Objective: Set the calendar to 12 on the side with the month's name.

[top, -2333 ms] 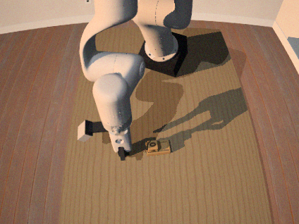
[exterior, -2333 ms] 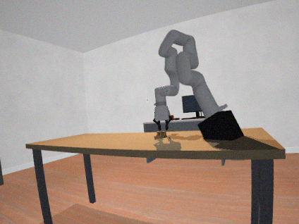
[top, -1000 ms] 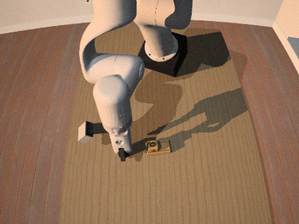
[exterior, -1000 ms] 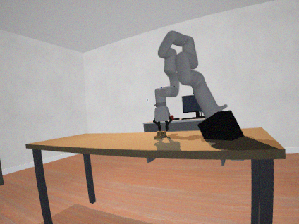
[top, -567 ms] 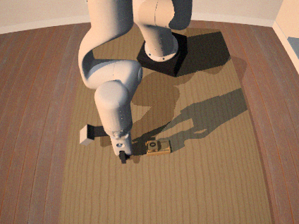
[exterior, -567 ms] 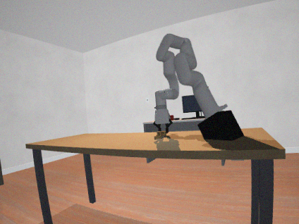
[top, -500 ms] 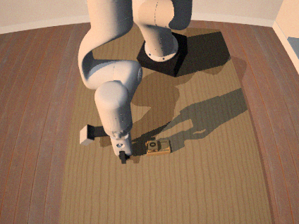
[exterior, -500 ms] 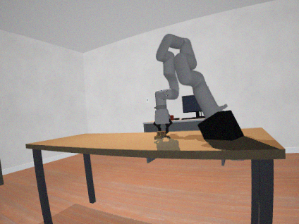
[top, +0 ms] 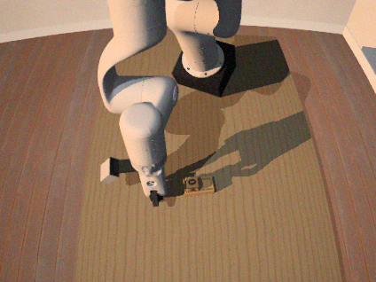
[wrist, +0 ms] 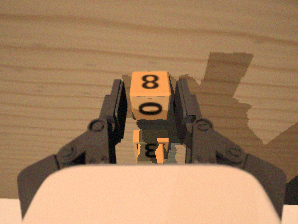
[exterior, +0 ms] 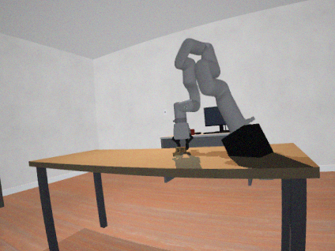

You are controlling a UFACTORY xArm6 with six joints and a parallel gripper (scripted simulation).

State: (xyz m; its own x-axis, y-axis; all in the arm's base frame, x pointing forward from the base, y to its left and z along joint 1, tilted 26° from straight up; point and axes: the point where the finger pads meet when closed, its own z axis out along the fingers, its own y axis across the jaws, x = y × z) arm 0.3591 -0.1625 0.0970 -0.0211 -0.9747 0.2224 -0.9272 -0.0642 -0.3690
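The number cube lies 90 mm to the left of my hand. The rest, counted from my hand: tray 110 mm to the left, 20 mm below.
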